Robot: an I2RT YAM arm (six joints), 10 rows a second.
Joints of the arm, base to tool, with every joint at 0 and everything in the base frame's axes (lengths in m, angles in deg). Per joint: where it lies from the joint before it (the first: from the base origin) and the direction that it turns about. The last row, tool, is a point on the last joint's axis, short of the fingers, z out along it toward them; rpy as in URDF.
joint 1: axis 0 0 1 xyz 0 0 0.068
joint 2: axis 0 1 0 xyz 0.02 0.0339 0.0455
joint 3: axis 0 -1 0 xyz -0.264 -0.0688 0
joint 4: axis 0 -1 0 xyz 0.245 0.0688 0.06
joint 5: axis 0 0 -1 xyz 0.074 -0.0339 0.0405
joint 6: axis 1 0 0 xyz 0.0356 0 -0.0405
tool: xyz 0 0 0 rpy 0 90 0
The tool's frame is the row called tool.
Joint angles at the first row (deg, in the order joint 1, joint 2, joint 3, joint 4, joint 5, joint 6):
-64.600, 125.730, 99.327, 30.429, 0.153, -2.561
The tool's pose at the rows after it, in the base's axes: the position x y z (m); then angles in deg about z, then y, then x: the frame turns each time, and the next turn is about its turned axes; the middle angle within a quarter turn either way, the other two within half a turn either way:
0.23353 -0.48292 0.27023 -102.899 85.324 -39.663
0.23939 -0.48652 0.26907 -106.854 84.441 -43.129
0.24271 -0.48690 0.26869 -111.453 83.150 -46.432
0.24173 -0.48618 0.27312 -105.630 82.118 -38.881
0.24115 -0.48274 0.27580 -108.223 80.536 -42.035
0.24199 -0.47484 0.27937 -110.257 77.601 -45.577
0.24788 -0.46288 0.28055 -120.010 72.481 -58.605
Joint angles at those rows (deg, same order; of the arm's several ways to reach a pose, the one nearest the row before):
-64.267, 127.785, 100.545, 30.838, -1.123, -2.918
-63.815, 129.265, 102.543, 30.776, -0.225, -3.791
-63.413, 129.808, 103.075, 31.450, 1.398, -5.090
-63.360, 129.529, 103.007, 32.659, 3.105, -5.300
-63.292, 128.729, 101.898, 33.853, 2.487, -6.675
-62.924, 127.246, 99.547, 36.344, 1.068, -9.086
-61.947, 125.464, 96.731, 37.759, -1.717, -14.807

